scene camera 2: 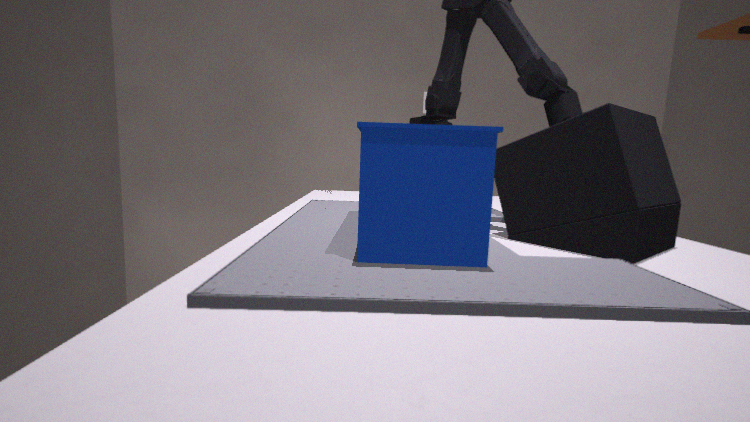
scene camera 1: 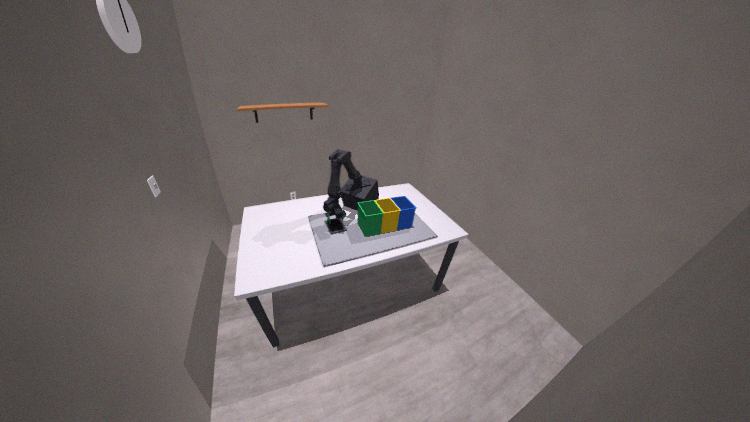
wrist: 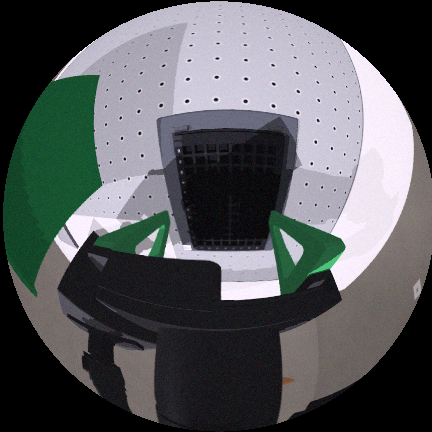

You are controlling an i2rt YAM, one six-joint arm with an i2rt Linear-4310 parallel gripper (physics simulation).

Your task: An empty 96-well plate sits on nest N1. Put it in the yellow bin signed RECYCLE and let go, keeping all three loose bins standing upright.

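Places are measured from the arm's base along level axes (x left, y back, z up), in metres.
Pixels of known places: gripper, between the fingertips: (scene camera 1: 336,222) (wrist: 219,215); arm's base, origin of its link: (scene camera 2: 569,134) (scene camera 1: 358,185) (wrist: 101,333).
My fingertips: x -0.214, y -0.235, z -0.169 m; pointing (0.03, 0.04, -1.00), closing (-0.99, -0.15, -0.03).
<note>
For each thing: its top centre in the pictures, then the offset to it from my fingertips. Level surfaces: height alone.
- black 96-well plate, centre of its top: (wrist: 229,204) (scene camera 1: 335,223) dx -0.007, dy -0.012, dz -0.002 m
- grey nest, centre of its top: (wrist: 229,198) (scene camera 1: 335,224) dx -0.007, dy -0.012, dz -0.012 m
- yellow bin, centre of its top: (scene camera 1: 387,205) dx +0.359, dy -0.068, dz +0.152 m
- green bin, centre of its top: (scene camera 1: 370,207) dx +0.230, dy -0.081, dz +0.152 m
- blue bin, centre of its top: (scene camera 2: 424,128) (scene camera 1: 403,202) dx +0.489, dy -0.055, dz +0.152 m
- grey board, height of its surface: dz -0.028 m
- white table, height of its surface: dz -0.041 m
The black 96-well plate (scene camera 1: 335,225) (wrist: 230,195) sits in the grey nest (wrist: 227,119) on the perforated board. My gripper (wrist: 219,215) (scene camera 1: 336,217) is open, with its green fingers apart near the two long sides of the plate's near end, low over it. The fingers hold nothing. Whether they touch the nest cannot be told. The yellow bin (scene camera 1: 390,221) stands upright between the green bin (scene camera 1: 370,223) (wrist: 55,150) and the blue bin (scene camera 1: 406,218) (scene camera 2: 427,199). The blue bin hides the other two bins and the fingers in scene camera 2. No sign lettering is legible.
The grey board (scene camera 1: 335,254) (scene camera 2: 293,286) (wrist: 230,55) lies on the white table (scene camera 1: 267,262) (scene camera 2: 367,362). The dark base block (scene camera 1: 367,190) (scene camera 2: 576,178) stands behind the bins. The green bin is the bin nearest my gripper, on the left in the wrist view.
</note>
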